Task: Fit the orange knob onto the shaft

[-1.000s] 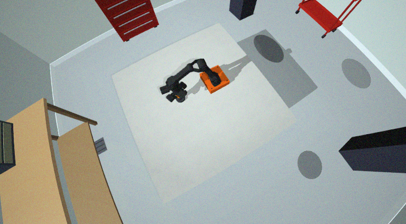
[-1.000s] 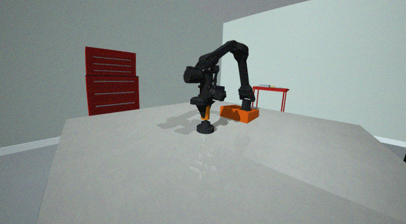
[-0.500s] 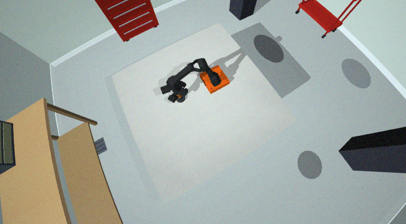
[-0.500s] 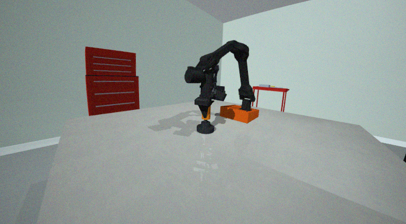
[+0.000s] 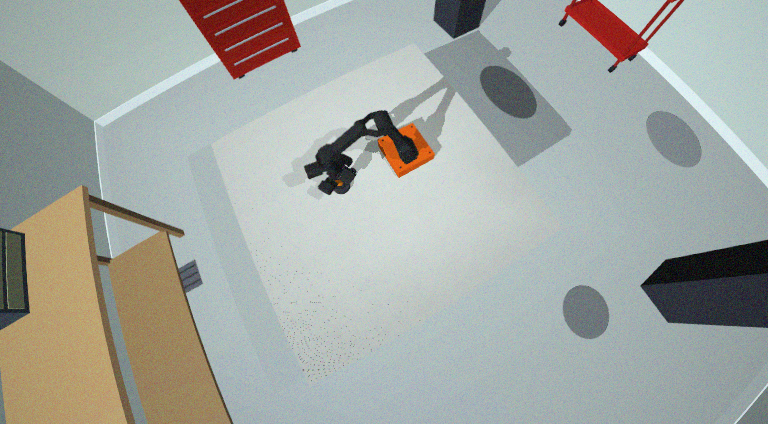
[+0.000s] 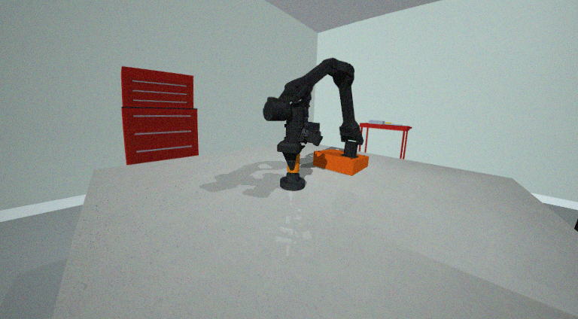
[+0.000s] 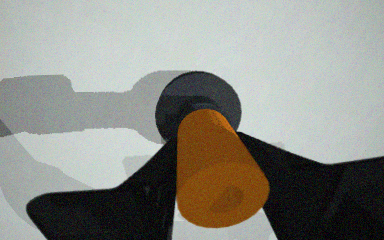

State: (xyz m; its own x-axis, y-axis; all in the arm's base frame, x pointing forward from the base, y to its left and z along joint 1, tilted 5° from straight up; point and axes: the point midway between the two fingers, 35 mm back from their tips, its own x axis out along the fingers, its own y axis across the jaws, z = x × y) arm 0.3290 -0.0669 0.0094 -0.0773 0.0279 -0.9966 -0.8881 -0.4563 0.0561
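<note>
The pedestal is 30 mm below my gripper tip. The rest, counted from my gripper tip: orange knob 20 mm above.
</note>
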